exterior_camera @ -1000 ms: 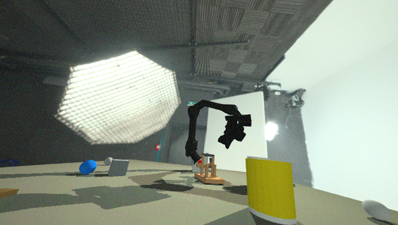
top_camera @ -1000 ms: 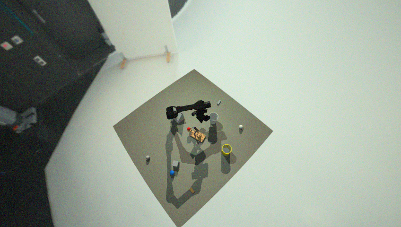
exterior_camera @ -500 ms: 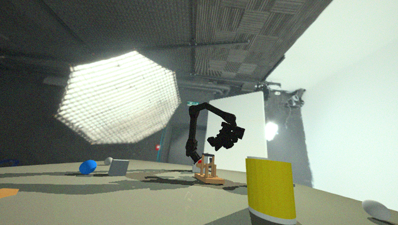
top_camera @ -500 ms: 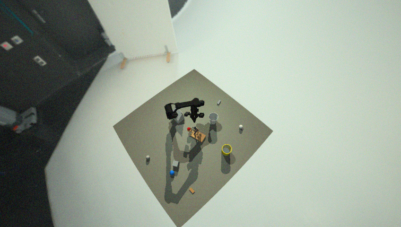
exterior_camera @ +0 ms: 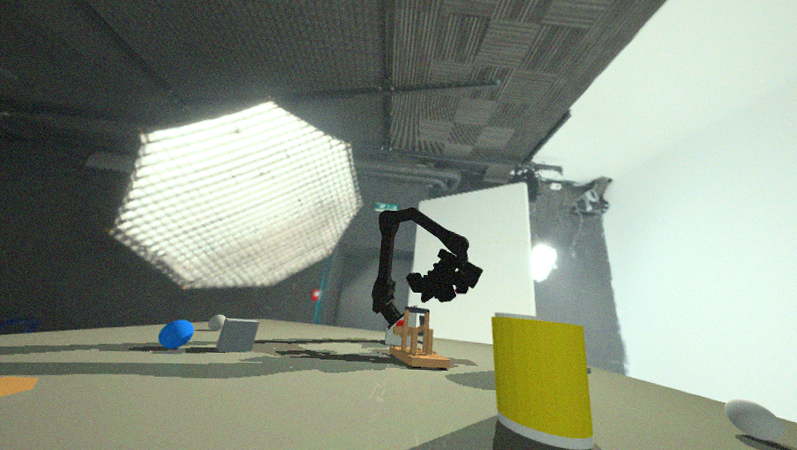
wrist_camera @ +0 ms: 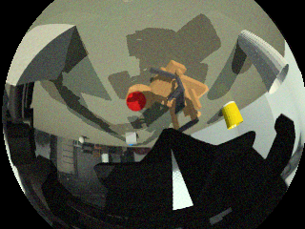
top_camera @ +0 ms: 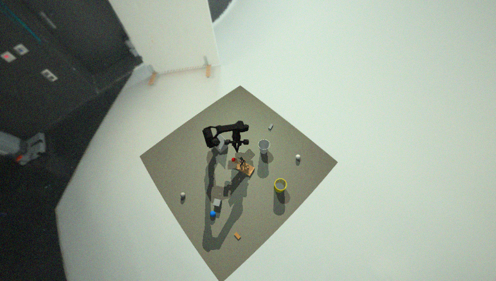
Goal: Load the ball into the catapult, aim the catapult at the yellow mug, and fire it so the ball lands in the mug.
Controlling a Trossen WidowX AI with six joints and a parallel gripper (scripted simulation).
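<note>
The red ball is 50 mm to the right of my gripper tip and 70 mm below it. The rest, counted from my gripper tip: grey mug (70 mm ahead, 220 mm to the left, 100 mm below); then grey cube (220 mm ahead, 340 mm to the right, 100 mm below); then wooden catapult (70 mm ahead, 10 mm to the right, 80 mm below).
</note>
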